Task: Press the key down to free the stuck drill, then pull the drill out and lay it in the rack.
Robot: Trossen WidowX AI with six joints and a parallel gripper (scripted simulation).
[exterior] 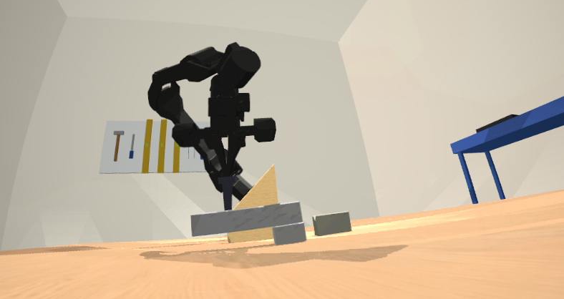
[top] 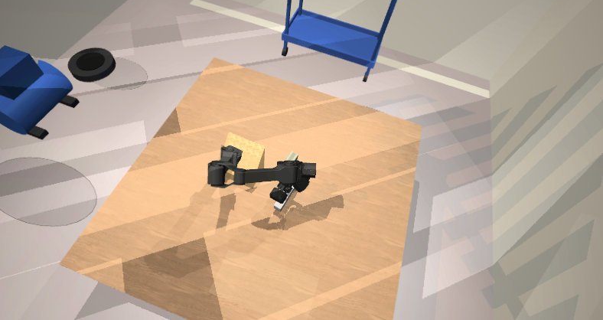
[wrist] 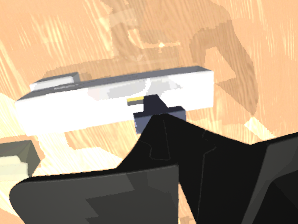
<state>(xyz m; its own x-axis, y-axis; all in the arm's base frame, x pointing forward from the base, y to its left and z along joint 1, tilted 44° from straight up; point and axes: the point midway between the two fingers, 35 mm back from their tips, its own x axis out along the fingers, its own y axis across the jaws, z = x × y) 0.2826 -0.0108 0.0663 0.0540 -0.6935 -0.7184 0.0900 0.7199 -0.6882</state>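
The olive-green block lies 210 mm to the left of my gripper tip, 100 mm below it and 60 mm behind it. From my gripper tip the other things lie so: dark blue key 30 mm below.
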